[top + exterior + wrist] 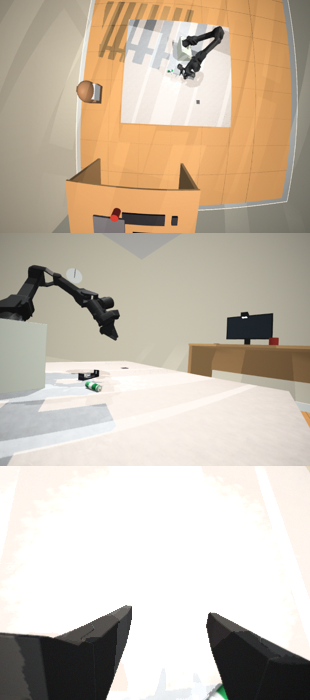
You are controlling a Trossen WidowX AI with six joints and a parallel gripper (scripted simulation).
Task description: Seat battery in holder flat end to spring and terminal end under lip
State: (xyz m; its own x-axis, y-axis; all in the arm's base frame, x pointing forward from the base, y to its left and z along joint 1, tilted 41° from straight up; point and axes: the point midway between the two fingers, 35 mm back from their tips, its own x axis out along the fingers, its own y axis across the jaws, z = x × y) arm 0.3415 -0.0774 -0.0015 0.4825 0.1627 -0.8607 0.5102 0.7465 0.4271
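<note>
Right now the battery is 14 cm behind my gripper tip, 7 cm to the right of it and 18 cm below it.
</note>
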